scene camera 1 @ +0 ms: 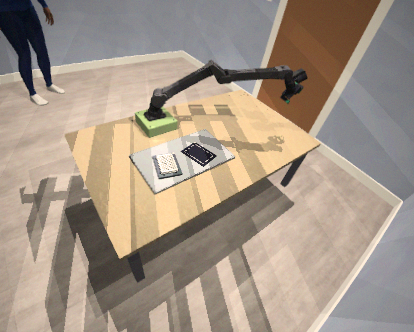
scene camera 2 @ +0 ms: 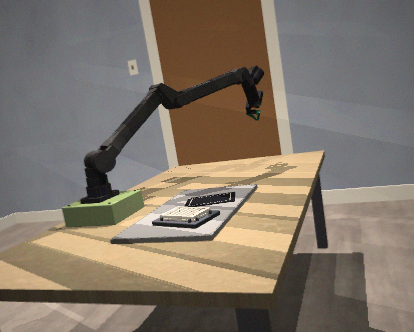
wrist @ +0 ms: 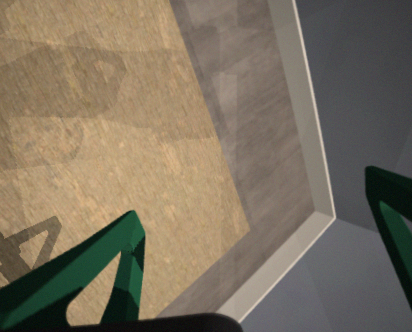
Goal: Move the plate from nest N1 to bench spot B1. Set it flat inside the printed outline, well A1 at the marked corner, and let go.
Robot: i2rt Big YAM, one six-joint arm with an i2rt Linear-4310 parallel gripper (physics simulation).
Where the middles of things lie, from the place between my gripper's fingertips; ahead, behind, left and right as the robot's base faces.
Scene:
I see the rows of small holes (scene camera 2: 143, 228) 4 cm behind my hand, 80 cm to the right of it and 24 cm below it.

